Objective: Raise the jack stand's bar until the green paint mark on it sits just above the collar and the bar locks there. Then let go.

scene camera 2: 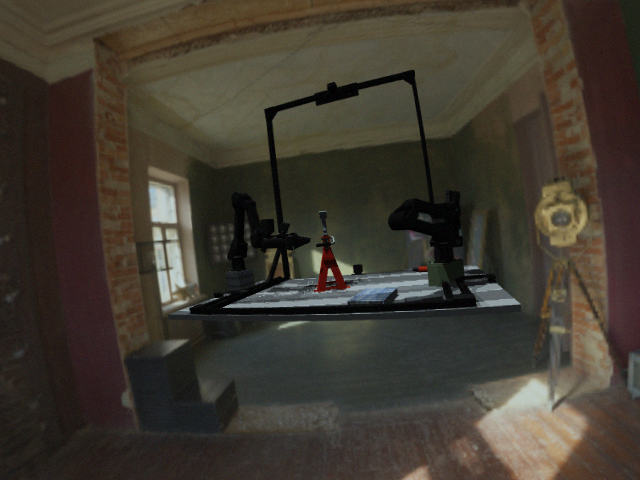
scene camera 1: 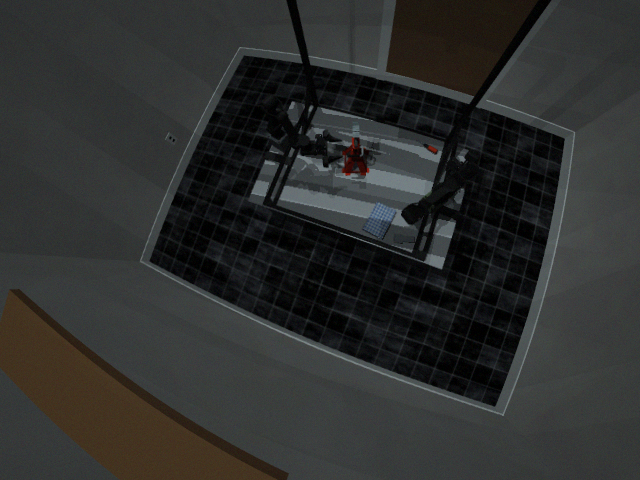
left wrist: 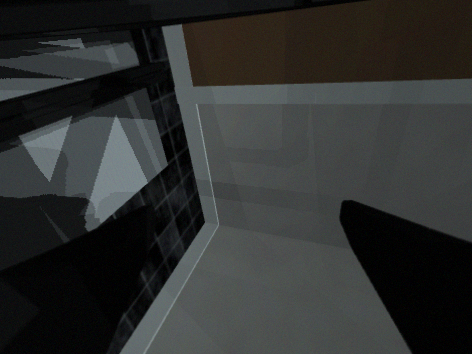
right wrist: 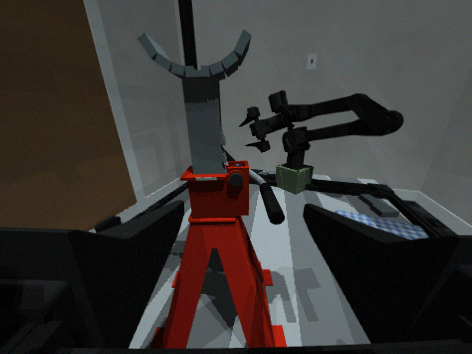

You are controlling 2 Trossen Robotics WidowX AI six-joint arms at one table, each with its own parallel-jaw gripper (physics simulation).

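Seen in the pictures: left gripper, fingertip midpoint: (left wrist: 247, 212) (right wrist: 242, 136); right gripper, fingertip midpoint: (scene camera 2: 310, 239) (scene camera 1: 342, 148) (right wrist: 245, 208); left arm's base at its link origin: (scene camera 2: 444, 261) (right wrist: 294, 166); right arm's base at its link origin: (scene camera 2: 239, 270) (scene camera 1: 278, 134).
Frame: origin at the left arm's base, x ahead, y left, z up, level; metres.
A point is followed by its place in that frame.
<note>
The red jack stand (scene camera 1: 355, 164) @(x 0.417, y 0.221, z -0.010 m) (scene camera 2: 323, 276) @(x 0.438, y 0.255, z -0.026 m) (right wrist: 200, 280) @(x 0.501, y 0.215, z 0.022 m) stands upright on the table. Its grey bar (scene camera 2: 324, 222) @(x 0.454, y 0.202, z 0.208 m) (right wrist: 205, 135) @(x 0.472, y 0.203, z 0.181 m) rises upright from the red collar (right wrist: 215, 197) @(x 0.471, y 0.211, z 0.118 m) and carries a curved saddle (right wrist: 197, 72) @(x 0.477, y 0.208, z 0.231 m). No green mark shows on the visible bar. The black-gripped lever (right wrist: 271, 202) @(x 0.434, y 0.256, z 0.119 m) slants down beside the collar in the right wrist view. My right gripper (scene camera 1: 338, 147) @(x 0.481, y 0.271, z 0.138 m) (right wrist: 245, 208) @(x 0.481, y 0.271, z 0.138 m) is open and empty, close to the stand at collar height, with the collar seen between its fingertips. My left gripper (left wrist: 247, 212) @(x 0.066, y -0.237, z 0.098 m) (right wrist: 242, 136) @(x 0.066, y -0.237, z 0.098 m) is open and empty, away from the stand.
A blue checked cloth (scene camera 1: 379, 220) @(x 0.092, y 0.310, z -0.062 m) (scene camera 2: 373, 295) @(x 0.079, y 0.323, z -0.062 m) (right wrist: 380, 223) @(x 0.064, y 0.297, z -0.062 m) lies near the table's front edge, beside a flat dark block (scene camera 1: 404, 238) @(x -0.070, y 0.257, z -0.070 m) (right wrist: 379, 205) @(x -0.055, y 0.269, z -0.070 m). A red-handled tool (scene camera 1: 431, 148) @(x 0.255, y -0.213, z -0.061 m) (scene camera 2: 421, 268) @(x 0.258, y -0.206, z -0.067 m) lies at the back right. A black frame (scene camera 2: 273, 170) @(x 0.934, y 0.166, z 0.566 m) rises over the table.
</note>
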